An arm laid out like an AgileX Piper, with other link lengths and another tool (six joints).
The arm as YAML. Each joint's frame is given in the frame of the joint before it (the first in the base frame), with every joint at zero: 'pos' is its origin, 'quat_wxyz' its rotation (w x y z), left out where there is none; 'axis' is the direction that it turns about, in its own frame. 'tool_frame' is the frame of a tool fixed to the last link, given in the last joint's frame.
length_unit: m
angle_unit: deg
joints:
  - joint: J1
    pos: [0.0, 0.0, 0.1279]
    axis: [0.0, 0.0, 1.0]
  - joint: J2
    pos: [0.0, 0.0, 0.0]
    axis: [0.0, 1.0, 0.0]
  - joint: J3
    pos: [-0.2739, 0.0, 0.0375]
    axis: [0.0, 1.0, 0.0]
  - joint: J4
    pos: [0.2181, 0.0, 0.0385]
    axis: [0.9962, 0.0, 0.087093]
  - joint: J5
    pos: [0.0, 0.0, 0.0]
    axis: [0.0, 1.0, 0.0]
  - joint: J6
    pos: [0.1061, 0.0, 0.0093]
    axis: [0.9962, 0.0, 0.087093]
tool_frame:
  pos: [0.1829, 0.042, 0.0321]
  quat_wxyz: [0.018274, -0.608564, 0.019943, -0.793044]
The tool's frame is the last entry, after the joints.
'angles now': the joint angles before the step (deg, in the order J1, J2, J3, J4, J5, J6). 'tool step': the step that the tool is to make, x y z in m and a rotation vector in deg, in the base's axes. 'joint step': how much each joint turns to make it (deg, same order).
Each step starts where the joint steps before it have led.
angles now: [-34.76, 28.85, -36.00, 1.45, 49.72, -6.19]
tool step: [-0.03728, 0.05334, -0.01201, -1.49, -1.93, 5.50]
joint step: [-0.02, -17.24, 2.67, 4.74, 12.45, -5.34]
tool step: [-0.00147, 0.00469, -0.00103, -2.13, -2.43, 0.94]
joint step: [0.01, -4.62, 2.42, 0.71, -0.90, -1.25]
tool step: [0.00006, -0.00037, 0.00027, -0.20, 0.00, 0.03]
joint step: [-0.01, 0.00, 0.00, -0.05, -0.10, -0.15]
